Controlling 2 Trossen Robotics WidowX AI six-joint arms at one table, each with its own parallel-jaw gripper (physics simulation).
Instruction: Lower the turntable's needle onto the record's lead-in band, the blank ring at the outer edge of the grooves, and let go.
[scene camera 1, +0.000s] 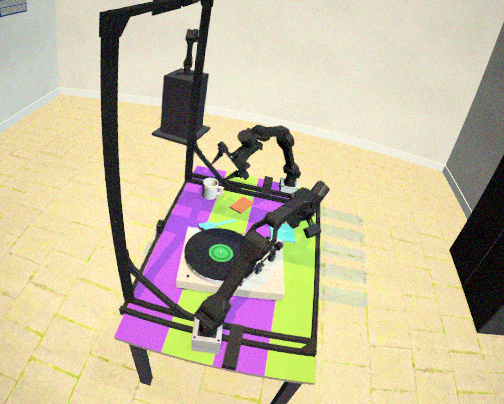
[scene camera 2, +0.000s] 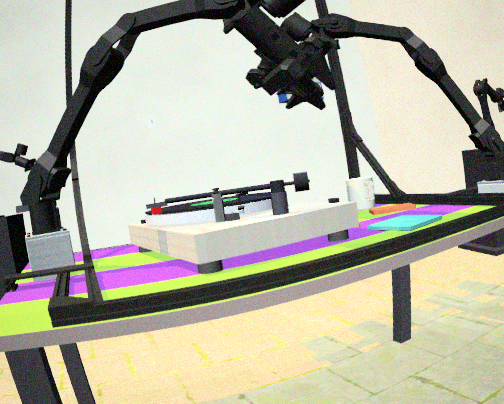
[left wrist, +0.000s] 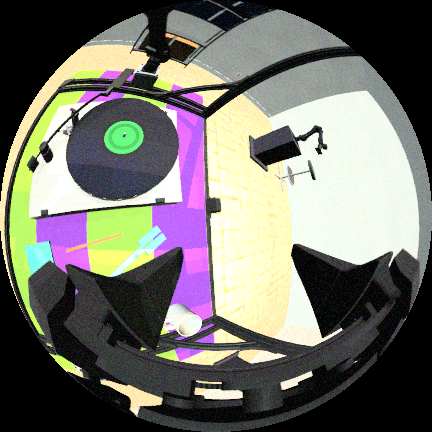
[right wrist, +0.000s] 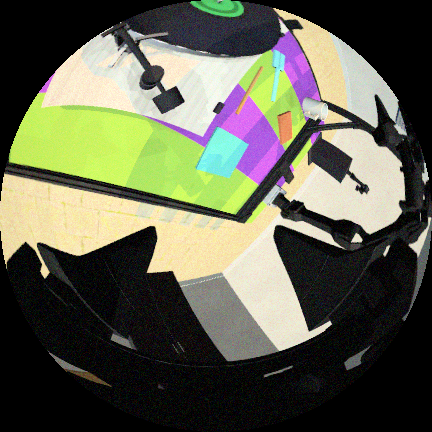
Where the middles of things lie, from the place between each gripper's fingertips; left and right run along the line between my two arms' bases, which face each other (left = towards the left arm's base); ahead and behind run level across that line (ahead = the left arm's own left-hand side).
My right gripper is now 90 mm past the tonearm (scene camera 2: 301, 182), 180 mm to the left of it and 140 mm above it. Round my right hand: black record (scene camera 1: 202, 250): 260 mm behind, 190 mm to the right, 160 mm below; then turntable (scene camera 2: 205, 236): 210 mm behind, 170 mm to the right, 180 mm below; then white mug (scene camera 2: 360, 190): 500 mm behind, 250 mm to the left, 200 mm below.
Now: left hand 220 mm above the black record, 210 mm to the left of it and 140 mm short of it. The rest, counted from my left hand: tonearm 310 mm ahead, 200 mm to the right, 200 mm below; then turntable 250 mm below, 190 mm to the right, 180 mm ahead; then white mug 270 mm below, 230 mm to the left, 100 mm behind.
